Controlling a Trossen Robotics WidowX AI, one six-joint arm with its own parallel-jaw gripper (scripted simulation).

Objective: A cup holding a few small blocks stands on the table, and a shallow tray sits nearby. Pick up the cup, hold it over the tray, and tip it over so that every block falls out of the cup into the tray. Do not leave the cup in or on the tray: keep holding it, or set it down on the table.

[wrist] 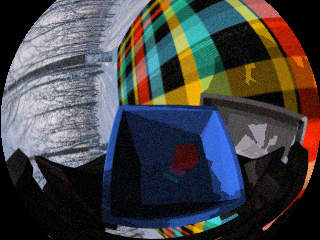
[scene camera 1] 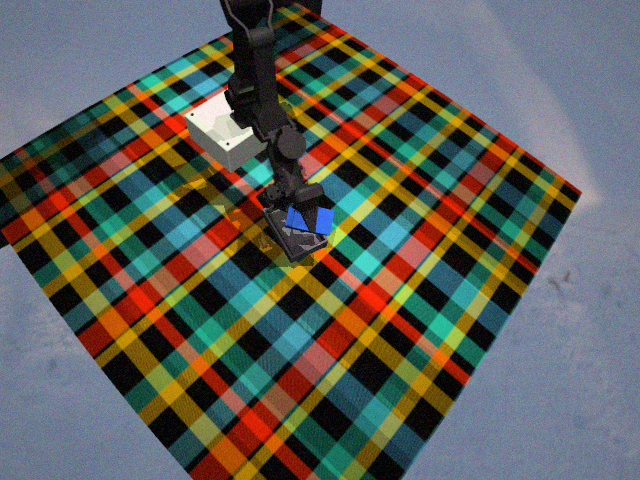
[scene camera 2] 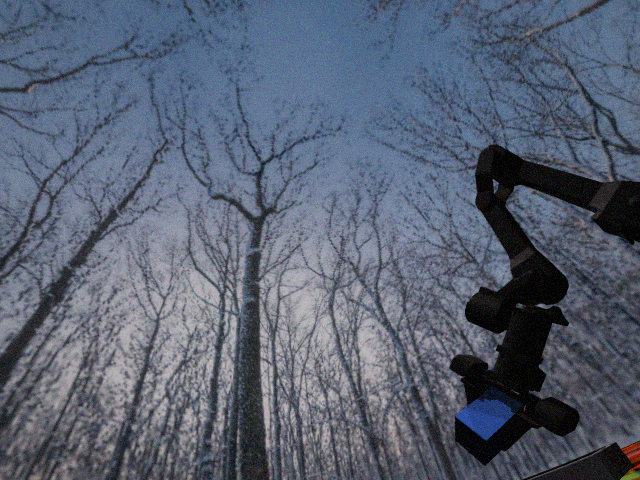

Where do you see a blue square cup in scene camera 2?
481,428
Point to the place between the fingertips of the gripper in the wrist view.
At 164,145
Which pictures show the gripper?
The wrist view, scene camera 1 and scene camera 2: all of them.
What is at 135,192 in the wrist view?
A blue square cup.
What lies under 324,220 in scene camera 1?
A blue square cup.
